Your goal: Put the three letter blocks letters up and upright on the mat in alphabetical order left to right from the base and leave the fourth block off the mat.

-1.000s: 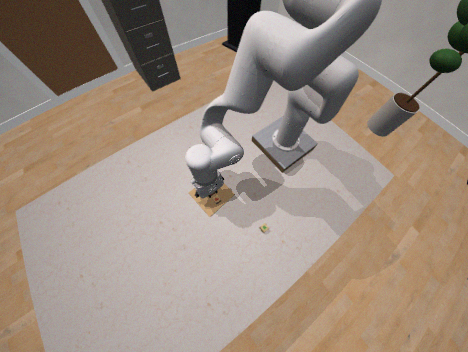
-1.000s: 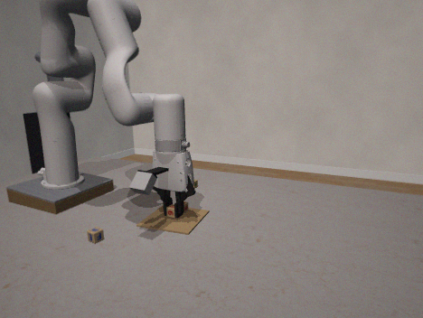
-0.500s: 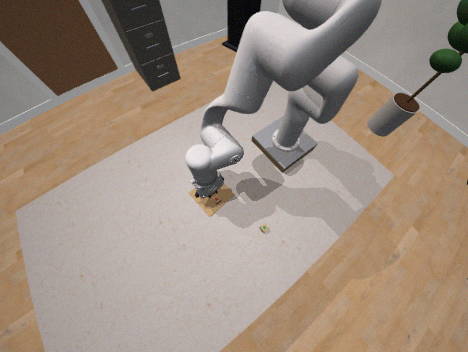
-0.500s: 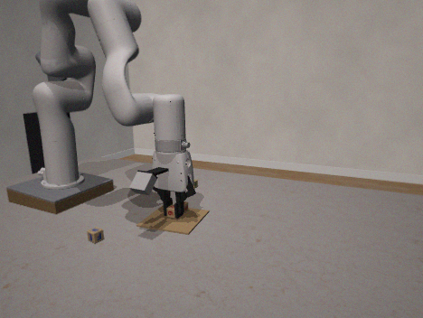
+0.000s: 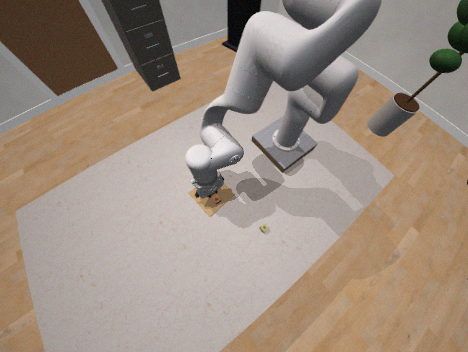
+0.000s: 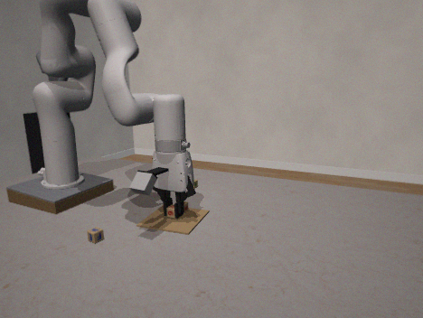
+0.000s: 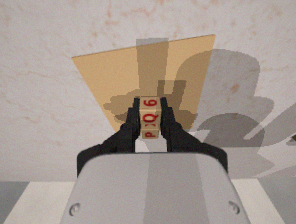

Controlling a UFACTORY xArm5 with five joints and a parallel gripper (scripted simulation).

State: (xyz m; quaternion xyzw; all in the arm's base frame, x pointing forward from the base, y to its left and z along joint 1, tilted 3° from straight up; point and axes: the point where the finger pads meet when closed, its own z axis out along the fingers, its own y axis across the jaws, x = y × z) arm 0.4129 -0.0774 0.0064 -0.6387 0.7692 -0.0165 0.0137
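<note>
The tan mat is 30 mm below my hand. Round my hand: blue-lettered block: 130 mm behind, 150 mm to the right, 20 mm below.
</note>
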